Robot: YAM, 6 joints.
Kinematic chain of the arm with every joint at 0, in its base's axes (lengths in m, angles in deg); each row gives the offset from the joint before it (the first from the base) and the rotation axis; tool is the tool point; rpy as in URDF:
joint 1: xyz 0 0 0.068 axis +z
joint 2: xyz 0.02 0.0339 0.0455 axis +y
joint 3: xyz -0.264 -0.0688 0 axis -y
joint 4: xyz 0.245 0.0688 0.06 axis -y
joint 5: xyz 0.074 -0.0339 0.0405 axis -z
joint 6: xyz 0.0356 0 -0.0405 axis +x
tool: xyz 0 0 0 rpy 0 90 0
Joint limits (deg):
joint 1: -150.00..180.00
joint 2: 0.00..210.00
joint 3: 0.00..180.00
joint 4: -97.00..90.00
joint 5: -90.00..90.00
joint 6: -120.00..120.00
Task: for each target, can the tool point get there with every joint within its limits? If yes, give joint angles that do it. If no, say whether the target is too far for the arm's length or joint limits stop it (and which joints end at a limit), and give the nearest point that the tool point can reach.
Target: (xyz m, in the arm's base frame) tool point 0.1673 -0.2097 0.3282
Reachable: yes | joints -44.06 86.96 80.91 -76.96 74.76 -78.26
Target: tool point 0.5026 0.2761 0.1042
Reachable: yes | joints 25.70 160.40 116.10 63.59 -59.97 -10.42
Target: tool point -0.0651 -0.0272 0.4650
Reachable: yes | joints -2.66 17.79 49.08 65.23 57.89 71.12
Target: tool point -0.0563 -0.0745 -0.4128
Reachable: no: joint limits stop it (at a limit: joint 2) | nearest point -0.0700 -0.0926 -0.3552 | short by 0.062 m
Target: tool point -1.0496 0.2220 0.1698
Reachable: no: too far | nearest point -0.6310 0.1335 0.1469 | short by 0.428 m
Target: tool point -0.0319 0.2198 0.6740
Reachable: yes | joints 98.44 108.81 149.46 65.14 1.12 82.63
